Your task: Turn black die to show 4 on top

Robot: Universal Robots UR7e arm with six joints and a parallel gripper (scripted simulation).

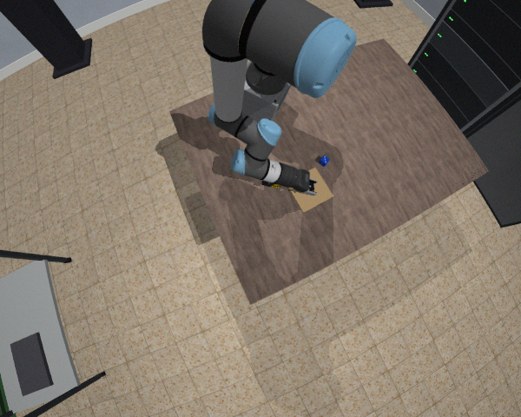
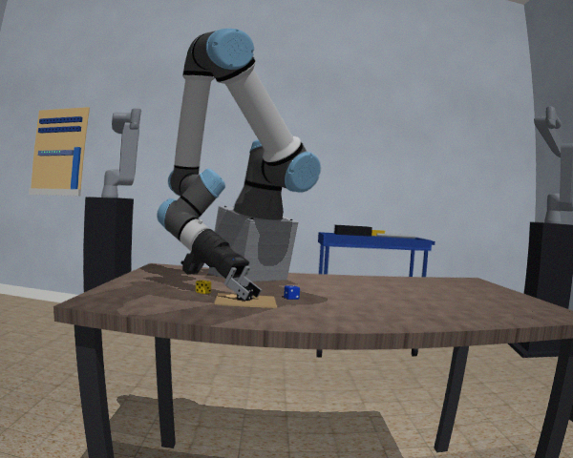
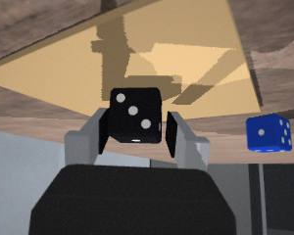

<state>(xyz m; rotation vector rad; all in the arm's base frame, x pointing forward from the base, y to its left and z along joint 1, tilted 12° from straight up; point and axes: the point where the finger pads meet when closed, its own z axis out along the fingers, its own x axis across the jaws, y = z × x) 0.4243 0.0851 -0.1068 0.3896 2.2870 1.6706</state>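
My gripper is now 10 mm to the left of the black die and 10 mm above it. Also, from my hand: blue die (100 mm behind, 90 mm to the left, 10 mm below); then tan mat (20 mm below); then yellow die (60 mm behind, 130 mm to the right, 10 mm below).
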